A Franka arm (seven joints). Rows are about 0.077 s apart.
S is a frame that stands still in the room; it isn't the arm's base.
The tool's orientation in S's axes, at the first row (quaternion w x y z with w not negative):
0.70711, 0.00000, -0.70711, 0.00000
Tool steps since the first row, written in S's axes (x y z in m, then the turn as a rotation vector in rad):
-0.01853, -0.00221, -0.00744, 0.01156, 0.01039, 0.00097
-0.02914, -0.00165, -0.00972, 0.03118, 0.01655, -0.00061
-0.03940, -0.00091, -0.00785, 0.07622, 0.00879, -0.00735
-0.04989, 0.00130, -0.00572, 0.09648, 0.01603, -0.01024
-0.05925, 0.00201, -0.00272, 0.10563, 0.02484, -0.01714
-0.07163, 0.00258, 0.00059, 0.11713, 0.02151, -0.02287
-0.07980, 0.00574, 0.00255, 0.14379, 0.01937, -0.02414
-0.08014, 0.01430, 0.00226, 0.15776, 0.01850, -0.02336
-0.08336, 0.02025, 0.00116, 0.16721, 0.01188, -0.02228
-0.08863, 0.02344, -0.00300, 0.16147, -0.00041, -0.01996
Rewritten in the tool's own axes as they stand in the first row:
-0.00744, -0.00221, 0.01853, 0.00097, 0.01039, -0.01156
-0.00972, -0.00165, 0.02914, -0.00061, 0.01655, -0.03118
-0.00785, -0.00091, 0.03940, -0.00735, 0.00879, -0.07622
-0.00572, 0.00130, 0.04989, -0.01024, 0.01603, -0.09648
-0.00272, 0.00201, 0.05925, -0.01714, 0.02484, -0.10563
0.00059, 0.00258, 0.07163, -0.02287, 0.02151, -0.11713
0.00255, 0.00574, 0.07980, -0.02414, 0.01937, -0.14379
0.00226, 0.01430, 0.08014, -0.02336, 0.01850, -0.15776
0.00116, 0.02025, 0.08336, -0.02228, 0.01188, -0.16721
-0.00300, 0.02344, 0.08863, -0.01996, -0.00041, -0.16147

